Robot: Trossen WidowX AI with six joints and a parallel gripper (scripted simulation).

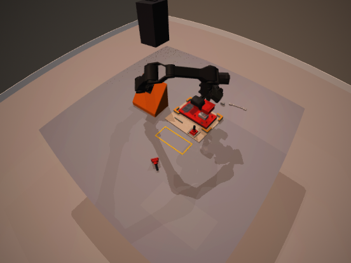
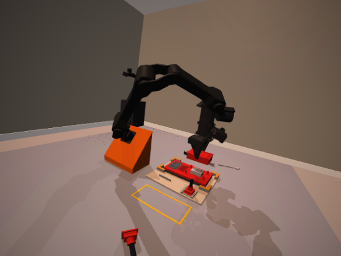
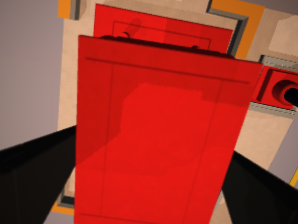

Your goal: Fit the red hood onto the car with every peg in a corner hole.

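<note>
The grey engine block is 8 cm below my gripper tip and 1 cm to the left of it. The rest, counted from my gripper tip: red hood (1 cm above); then small wheel (23 cm to the left, 14 cm behind, 10 cm below); then thin metal rod (23 cm to the left, 12 cm ahead, 10 cm below).
</note>
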